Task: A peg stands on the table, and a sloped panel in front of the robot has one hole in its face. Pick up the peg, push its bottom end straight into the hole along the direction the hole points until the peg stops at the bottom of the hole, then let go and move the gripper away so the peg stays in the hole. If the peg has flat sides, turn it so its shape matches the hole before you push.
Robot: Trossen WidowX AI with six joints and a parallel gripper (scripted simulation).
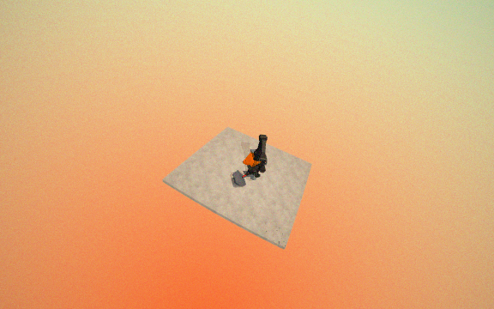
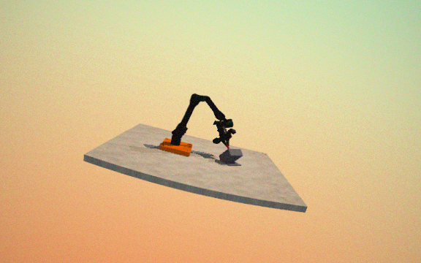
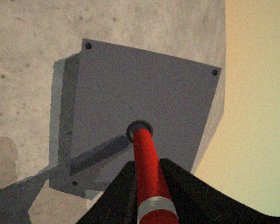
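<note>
Now: the grey sloped panel 50 mm below my gripper tip, 40 mm to the right of it and 40 mm ahead of it. From my gripper tip the other things lie so: red peg 10 mm to the left, 10 mm behind, 10 mm above.
</note>
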